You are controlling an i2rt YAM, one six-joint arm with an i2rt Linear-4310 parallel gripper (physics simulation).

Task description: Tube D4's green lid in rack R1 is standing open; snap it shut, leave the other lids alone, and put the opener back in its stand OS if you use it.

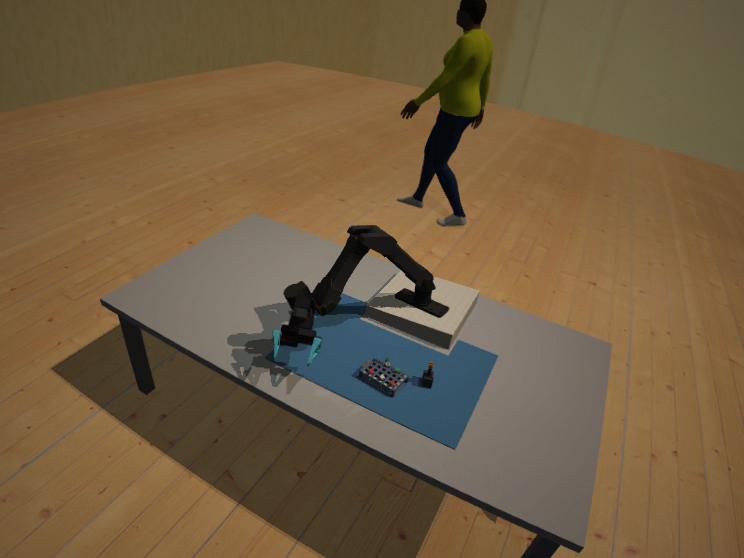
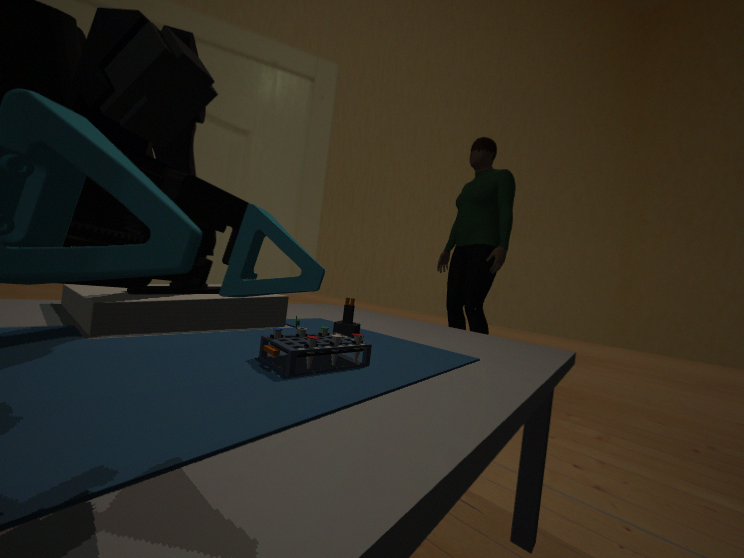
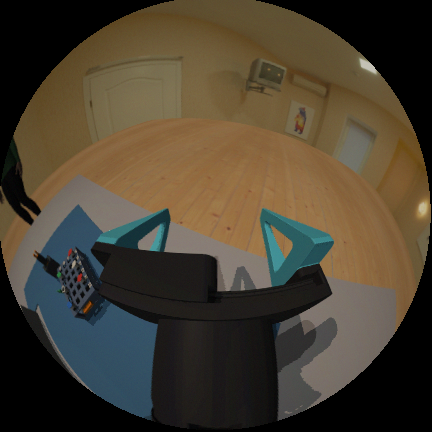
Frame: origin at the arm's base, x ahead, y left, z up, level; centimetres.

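Where they show: gripper, fingertip midpoint: (image 1: 291, 361) (image 2: 278, 270) (image 3: 214, 212); arm's base, link origin: (image 1: 421, 303) (image 2: 188, 292).
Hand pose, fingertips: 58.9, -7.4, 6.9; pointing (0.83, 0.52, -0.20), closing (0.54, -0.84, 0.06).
Things, the pixels of their centre, and the offset from my fingertips, as dx, dy, dz. Level surfaces: height alone.
- Rack R1, body centre: (image 2: 315, 340) (image 3: 72, 279) (image 1: 383, 372) -22.9, +16.8, -9.3
- small green lid, body centre: (image 2: 298, 322) (image 1: 387, 360) -26.1, +15.6, -7.3
- opener, body centre: (image 2: 347, 319) (image 1: 429, 373) (image 3: 44, 261) -31.0, +28.2, -7.6
- blue mat, surface height: dz -12.2
- grey table, surface height: dz -12.5
Rack R1 (image 1: 393, 391) (image 2: 290, 363) (image 3: 75, 300) stands on the blue mat with several tubes with coloured lids. A small green lid (image 1: 387, 360) (image 2: 297, 321) stands up at the rack's edge nearest the arm base; another green lid (image 1: 397, 369) (image 2: 324, 329) looks flat. Tube labels are too small to read. The opener (image 1: 430, 365) (image 2: 348, 313) (image 3: 38, 256), with orange tips, is upright in its black stand OS (image 1: 427, 381) (image 2: 346, 327) (image 3: 50, 265) beside the rack. My gripper (image 1: 293, 361) (image 2: 258, 264) (image 3: 214, 212) is open and empty, above the table, away from the rack.
The blue mat (image 1: 444, 420) (image 2: 180, 408) (image 3: 120, 360) lies on the grey table (image 1: 540, 408) (image 2: 420, 444). The arm base is on a pale block (image 1: 408, 324) (image 2: 186, 315) behind the mat. A person (image 1: 462, 78) (image 2: 483, 210) (image 3: 17, 185) stands beyond the table.
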